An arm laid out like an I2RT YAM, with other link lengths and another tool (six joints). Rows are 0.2 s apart.
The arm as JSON. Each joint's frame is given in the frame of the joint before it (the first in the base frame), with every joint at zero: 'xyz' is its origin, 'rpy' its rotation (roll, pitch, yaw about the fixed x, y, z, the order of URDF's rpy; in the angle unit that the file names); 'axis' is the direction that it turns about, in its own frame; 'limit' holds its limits. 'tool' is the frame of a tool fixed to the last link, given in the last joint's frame.
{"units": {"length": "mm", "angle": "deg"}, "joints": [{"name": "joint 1", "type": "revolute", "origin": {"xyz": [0.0, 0.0, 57.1], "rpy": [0.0, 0.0, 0.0]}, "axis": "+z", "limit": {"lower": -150.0, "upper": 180.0}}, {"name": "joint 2", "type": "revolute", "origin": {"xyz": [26.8, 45.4, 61.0], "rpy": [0.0, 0.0, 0.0]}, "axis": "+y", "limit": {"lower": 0.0, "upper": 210.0}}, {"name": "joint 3", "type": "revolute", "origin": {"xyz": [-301.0, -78.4, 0.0], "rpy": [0.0, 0.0, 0.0]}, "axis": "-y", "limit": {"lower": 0.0, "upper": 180.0}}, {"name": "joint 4", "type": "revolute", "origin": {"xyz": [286.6, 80.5, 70.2], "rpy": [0.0, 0.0, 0.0]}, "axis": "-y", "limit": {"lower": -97.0, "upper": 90.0}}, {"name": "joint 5", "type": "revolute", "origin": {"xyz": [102.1, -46.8, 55.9], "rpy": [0.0, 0.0, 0.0]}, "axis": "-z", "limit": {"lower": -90.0, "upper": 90.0}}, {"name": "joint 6", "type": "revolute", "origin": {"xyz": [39.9, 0.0, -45.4], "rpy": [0.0, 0.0, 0.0]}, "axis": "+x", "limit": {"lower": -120.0, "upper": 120.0}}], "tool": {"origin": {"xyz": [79.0, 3.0, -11.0], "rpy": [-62.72, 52.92, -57.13]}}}
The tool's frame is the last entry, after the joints.
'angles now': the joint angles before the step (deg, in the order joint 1, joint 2, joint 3, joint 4, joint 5, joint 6). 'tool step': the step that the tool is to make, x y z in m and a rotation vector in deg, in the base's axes. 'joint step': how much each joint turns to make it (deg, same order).
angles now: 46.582 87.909 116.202 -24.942 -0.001 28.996
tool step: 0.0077 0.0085 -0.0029 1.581 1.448 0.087
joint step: 0.006 1.523 0.492 1.184 0.047 2.139
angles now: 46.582 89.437 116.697 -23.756 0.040 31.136
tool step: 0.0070 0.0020 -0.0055 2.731 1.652 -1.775
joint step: 0.002 -0.228 -2.505 3.072 1.982 2.949
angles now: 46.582 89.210 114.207 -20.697 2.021 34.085
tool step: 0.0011 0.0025 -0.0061 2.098 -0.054 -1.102
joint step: 0.529 -1.136 -4.050 4.419 1.748 1.248
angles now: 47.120 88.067 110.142 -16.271 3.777 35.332
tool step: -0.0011 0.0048 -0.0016 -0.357 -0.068 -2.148
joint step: 1.359 0.415 0.188 0.069 3.461 -0.642
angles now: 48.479 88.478 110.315 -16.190 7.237 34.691
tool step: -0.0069 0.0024 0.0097 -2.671 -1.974 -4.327
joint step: 2.486 1.183 3.733 -2.594 6.465 -3.950
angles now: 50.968 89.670 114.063 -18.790 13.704 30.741
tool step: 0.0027 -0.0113 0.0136 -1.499 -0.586 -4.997
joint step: 0.144 1.465 5.297 -4.082 4.984 -1.960
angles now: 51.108 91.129 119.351 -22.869 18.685 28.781
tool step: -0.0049 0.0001 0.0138 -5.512 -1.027 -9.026
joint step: 3.471 4.875 10.950 -7.483 12.125 -5.660
